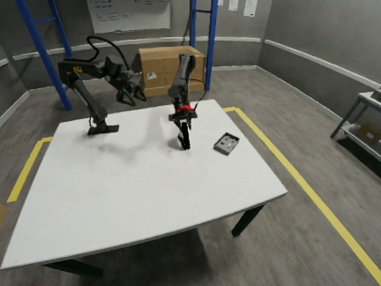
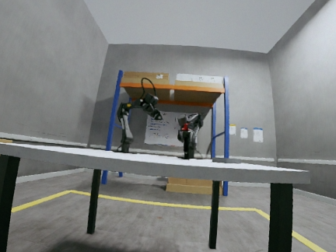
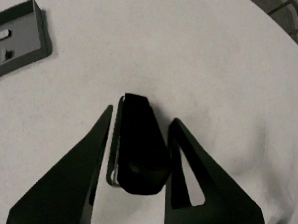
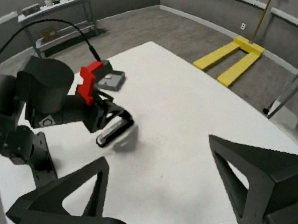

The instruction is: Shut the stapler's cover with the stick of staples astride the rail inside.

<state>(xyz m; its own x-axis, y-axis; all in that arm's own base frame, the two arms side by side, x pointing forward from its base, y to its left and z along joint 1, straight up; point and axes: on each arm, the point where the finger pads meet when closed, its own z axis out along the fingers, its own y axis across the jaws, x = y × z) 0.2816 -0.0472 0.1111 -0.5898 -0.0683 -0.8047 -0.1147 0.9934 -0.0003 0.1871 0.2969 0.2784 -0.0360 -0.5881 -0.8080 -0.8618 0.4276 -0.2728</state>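
The black stapler lies 10 mm behind my left hand and 60 mm below it. From my left hand the other things lie so: grey tray: 60 mm ahead, 230 mm to the left, 100 mm below.
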